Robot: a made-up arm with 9 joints. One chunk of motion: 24 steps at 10 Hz.
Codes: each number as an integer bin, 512 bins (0 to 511) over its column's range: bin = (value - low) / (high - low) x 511, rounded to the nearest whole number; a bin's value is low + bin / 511 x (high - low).
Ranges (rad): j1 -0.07..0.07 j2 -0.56..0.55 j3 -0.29..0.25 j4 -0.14..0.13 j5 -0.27..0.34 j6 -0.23..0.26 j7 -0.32..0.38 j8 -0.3..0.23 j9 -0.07..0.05
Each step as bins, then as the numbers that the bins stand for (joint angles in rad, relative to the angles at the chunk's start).
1 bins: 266 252 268 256 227 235 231 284 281
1 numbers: 0.0029 -0.0126 -0.0068 -0.0047 0.0010 -0.0047 -0.0036 -0.0054 -0.0040
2 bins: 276 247 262 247 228 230 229 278 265
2 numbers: 0.0056 -0.0235 -0.0131 -0.0095 0.0022 -0.0095 -0.0063 -0.0117 -0.0078
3 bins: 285 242 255 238 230 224 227 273 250
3 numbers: 0.0081 -0.0343 -0.0205 -0.0142 0.0046 -0.0152 -0.0090 -0.0168 -0.0113
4 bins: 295 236 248 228 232 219 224 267 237
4 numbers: 0.0108 -0.0474 -0.0279 -0.0195 0.0069 -0.0200 -0.0132 -0.0231 -0.0143
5 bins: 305 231 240 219 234 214 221 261 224
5 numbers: 0.0136 -0.0582 -0.0364 -0.0243 0.0093 -0.0248 -0.0173 -0.0293 -0.0174
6 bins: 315 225 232 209 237 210 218 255 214
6 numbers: 0.0163 -0.0713 -0.0448 -0.0296 0.0129 -0.0286 -0.0214 -0.0355 -0.0197
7 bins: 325 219 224 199 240 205 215 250 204
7 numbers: 0.0190 -0.0843 -0.0533 -0.0349 0.0165 -0.0334 -0.0255 -0.0407 -0.0221
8 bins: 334 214 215 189 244 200 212 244 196
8 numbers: 0.0215 -0.0951 -0.0628 -0.0401 0.0213 -0.0382 -0.0296 -0.0469 -0.0240
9 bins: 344 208 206 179 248 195 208 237 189
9 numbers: 0.0242 -0.1082 -0.0723 -0.0454 0.0260 -0.0430 -0.0351 -0.0542 -0.0256
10 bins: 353 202 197 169 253 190 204 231 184
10 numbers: 0.0267 -0.1212 -0.0818 -0.0507 0.0320 -0.0478 -0.0405 -0.0604 -0.0268
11 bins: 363 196 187 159 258 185 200 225 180
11 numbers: 0.0295 -0.1342 -0.0924 -0.0560 0.0380 -0.0526 -0.0460 -0.0666 -0.0277
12 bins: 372 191 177 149 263 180 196 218 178
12 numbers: 0.0319 -0.1451 -0.1030 -0.0613 0.0440 -0.0574 -0.0515 -0.0739 -0.0282
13 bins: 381 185 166 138 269 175 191 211 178
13 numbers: 0.0344 -0.1581 -0.1146 -0.0671 0.0511 -0.0622 -0.0584 -0.0812 -0.0282
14 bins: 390 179 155 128 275 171 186 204 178
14 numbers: 0.0368 -0.1712 -0.1262 -0.0724 0.0583 -0.0660 -0.0652 -0.0884 -0.0282
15 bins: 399 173 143 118 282 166 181 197 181
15 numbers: 0.0393 -0.1842 -0.1389 -0.0777 0.0666 -0.0708 -0.0721 -0.0957 -0.0275
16 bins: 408 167 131 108 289 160 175 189 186
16 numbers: 0.0418 -0.1972 -0.1516 -0.0829 0.0750 -0.0766 -0.0803 -0.1040 -0.0263
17 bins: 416 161 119 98 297 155 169 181 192
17 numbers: 0.0440 -0.2103 -0.1642 -0.0882 0.0845 -0.0814 -0.0885 -0.1123 -0.0249
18 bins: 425 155 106 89 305 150 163 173 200
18 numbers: 0.0464 -0.2233 -0.1780 -0.0930 0.0941 -0.0862 -0.0967 -0.1206 -0.0230
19 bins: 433 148 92 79 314 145 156 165 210
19 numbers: 0.0486 -0.2385 -0.1928 -0.0983 0.1048 -0.0910 -0.1063 -0.1289 -0.0207
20 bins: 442 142 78 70 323 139 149 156 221
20 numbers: 0.0511 -0.2515 -0.2076 -0.1030 0.1156 -0.0967 -0.1159 -0.1382 -0.0181
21 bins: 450 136 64 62 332 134 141 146 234
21 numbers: 0.0533 -0.2646 -0.2224 -0.1072 0.1263 -0.1015 -0.1268 -0.1486 -0.0150
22 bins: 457 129 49 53 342 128 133 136 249
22 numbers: 0.0552 -0.2798 -0.2382 -0.1120 0.1383 -0.1073 -0.1378 -0.1589 -0.0115
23 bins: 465 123 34 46 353 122 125 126 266
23 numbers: 0.0574 -0.2928 -0.2541 -0.1157 0.1514 -0.1130 -0.1488 -0.1693 -0.0075
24 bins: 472 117 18 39 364 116 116 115 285
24 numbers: 0.0593 -0.3059 -0.2710 -0.1194 0.1645 -0.1188 -0.1611 -0.1807 -0.0031
